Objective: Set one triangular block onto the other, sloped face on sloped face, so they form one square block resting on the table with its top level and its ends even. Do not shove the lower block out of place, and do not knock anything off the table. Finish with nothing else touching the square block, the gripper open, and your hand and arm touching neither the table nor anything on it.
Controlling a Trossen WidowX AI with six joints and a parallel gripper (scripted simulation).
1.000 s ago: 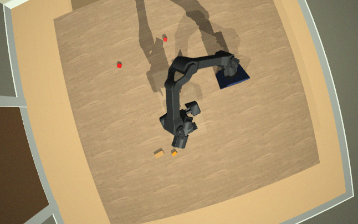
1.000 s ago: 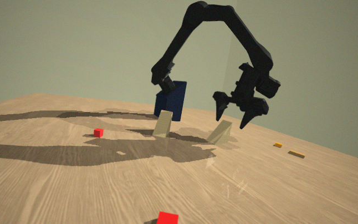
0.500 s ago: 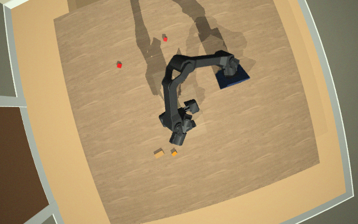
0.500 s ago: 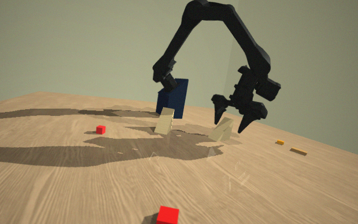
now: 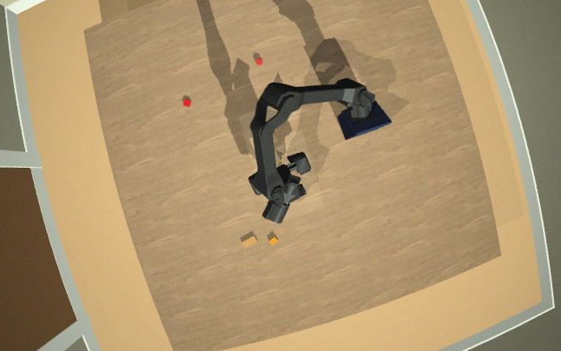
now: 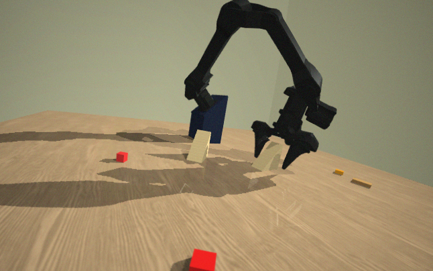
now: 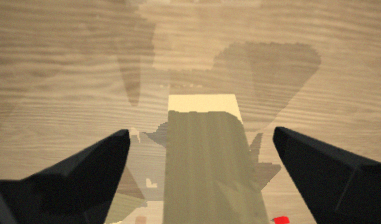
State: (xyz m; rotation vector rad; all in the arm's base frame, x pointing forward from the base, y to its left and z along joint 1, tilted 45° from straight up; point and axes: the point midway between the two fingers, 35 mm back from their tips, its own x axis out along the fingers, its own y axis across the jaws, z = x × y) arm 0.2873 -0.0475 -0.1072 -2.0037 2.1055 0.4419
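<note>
Now: the triangular block 1 cm to the left of my gripper tip. Also, from my gripper tip: flat tan bar: 20 cm to the left, 18 cm ahead, 1 cm below; small orange cube: 23 cm to the left, 11 cm ahead, 1 cm below.
</note>
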